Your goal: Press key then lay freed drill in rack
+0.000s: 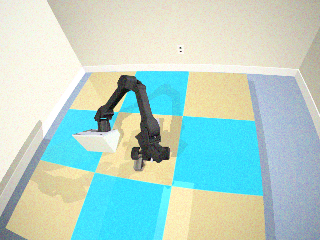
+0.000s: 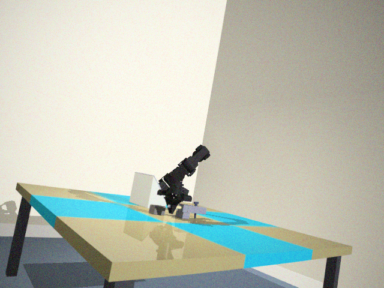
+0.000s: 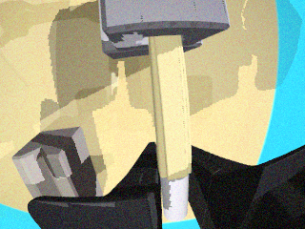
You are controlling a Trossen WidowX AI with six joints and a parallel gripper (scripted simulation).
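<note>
My gripper tip is 4 cm to the right of the drill and 3 cm below it. Round my gripper tip: lavender grey block 15 cm to the left, 2 cm above; then grey rack 8 cm behind, 2 cm to the right; then dark blue key 17 cm to the left, 3 cm above.
</note>
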